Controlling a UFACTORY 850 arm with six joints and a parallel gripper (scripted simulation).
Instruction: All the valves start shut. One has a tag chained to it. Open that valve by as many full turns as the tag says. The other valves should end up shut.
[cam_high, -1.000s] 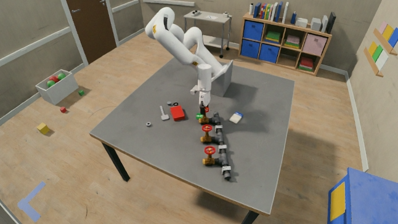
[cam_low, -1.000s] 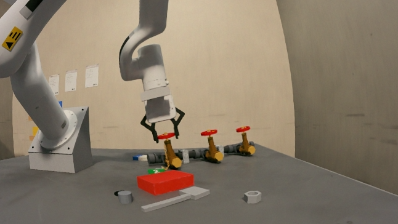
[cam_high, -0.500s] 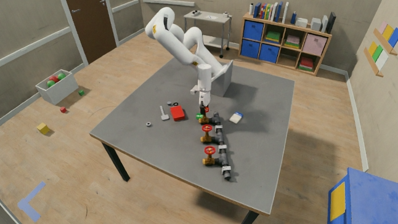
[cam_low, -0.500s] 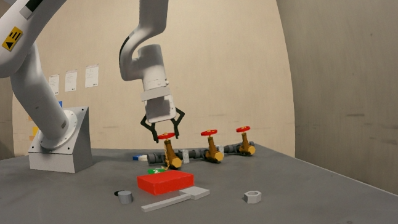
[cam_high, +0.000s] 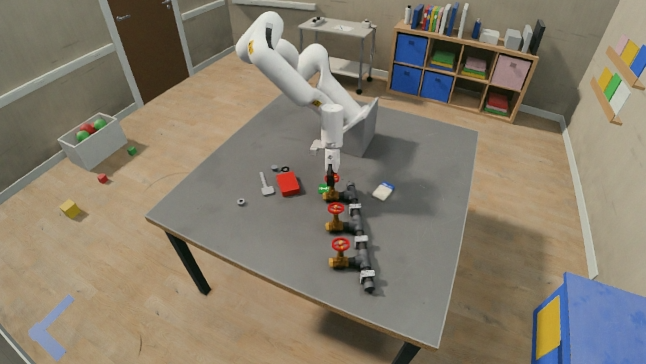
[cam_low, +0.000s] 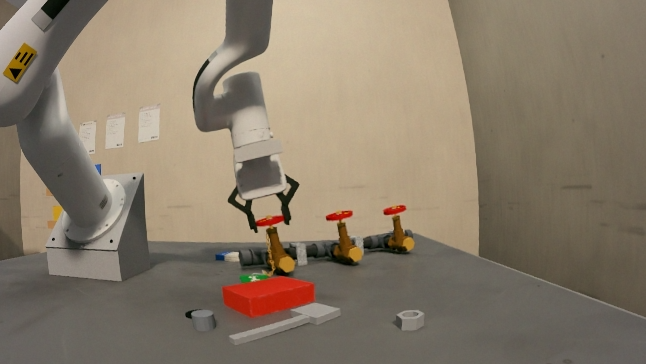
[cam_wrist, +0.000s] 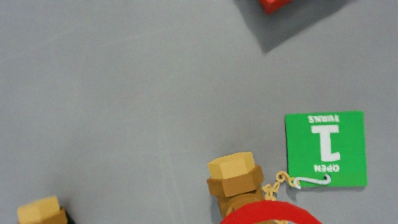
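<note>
My hand is 110 mm above the green tag, 40 mm past it and 30 mm to the left of it. Round my hand: blue block: 220 mm to the left, 110 mm below, 110 mm behind; grey hammer-shaped tool: 310 mm to the right, 110 mm below, 30 mm ahead; red block: 210 mm to the right, 100 mm below, 10 mm behind.
</note>
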